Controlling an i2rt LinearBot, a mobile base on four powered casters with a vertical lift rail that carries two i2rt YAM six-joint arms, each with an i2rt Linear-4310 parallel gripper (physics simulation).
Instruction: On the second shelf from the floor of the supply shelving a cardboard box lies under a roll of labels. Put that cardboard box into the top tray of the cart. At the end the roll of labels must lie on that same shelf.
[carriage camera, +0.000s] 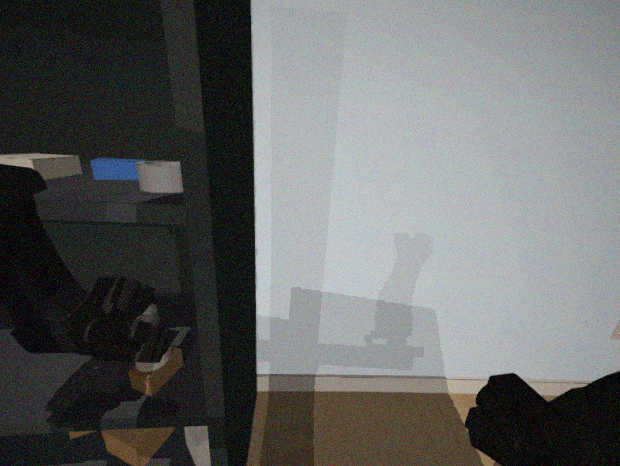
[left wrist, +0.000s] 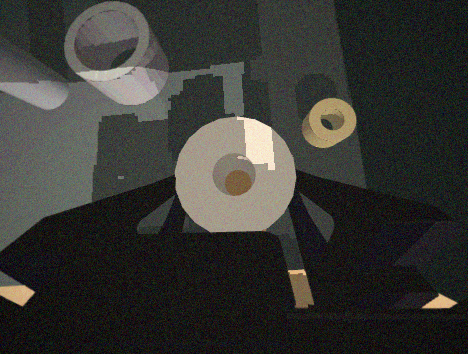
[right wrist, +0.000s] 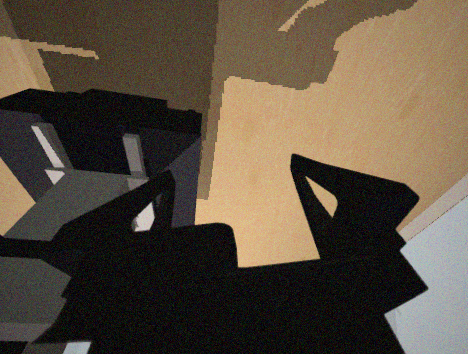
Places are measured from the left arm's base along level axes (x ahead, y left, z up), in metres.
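Pixels of known places: left gripper, fingertip midpoint: (carriage camera: 152, 346) (left wrist: 235, 176); right gripper, fingertip midpoint: (right wrist: 231, 168).
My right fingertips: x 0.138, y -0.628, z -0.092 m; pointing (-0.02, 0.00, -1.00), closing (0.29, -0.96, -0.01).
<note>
Ahead of a thing's pixels: the offset from my right fingertips to its top centre. "pt": to the spot under its first point.
A white roll of labels {pt dx +0.219, dy +0.653, dz +0.016 m} (carriage camera: 151, 366) (left wrist: 200, 150) stands upright, axis vertical, directly over the orange-brown cardboard box {dx +0.248, dy +0.664, dz +0.003 m} (carriage camera: 170, 369) (left wrist: 238, 183) on the shelf. Part of the box shows through the roll's core in the left wrist view; the roll and gripper hide much of it. Whether the roll still touches the box is hard to tell. My left gripper (carriage camera: 145, 329) (left wrist: 235, 176) is shut on the roll, one finger against each side. My right gripper (right wrist: 231, 168) is open and empty, above the wooden floor outside the shelving. The cart cannot be made out.
A hollow pale roll {dx +0.404, dy +0.827, dz +0.001 m} (left wrist: 157, 75), a pale cylinder {pt dx +0.354, dy +0.928, dz -0.027 m} (left wrist: 45, 95) and a small yellow ring {dx +0.327, dy +0.571, dz -0.022 m} (left wrist: 346, 120) are near the held roll. The dark shelving post (carriage camera: 233, 250) stands right of my left arm. A blue box {dx +0.364, dy +0.758, dz +0.450 m} (carriage camera: 114, 169) and white roll {dx +0.291, dy +0.605, dz +0.458 m} (carriage camera: 162, 177) sit one shelf up.
</note>
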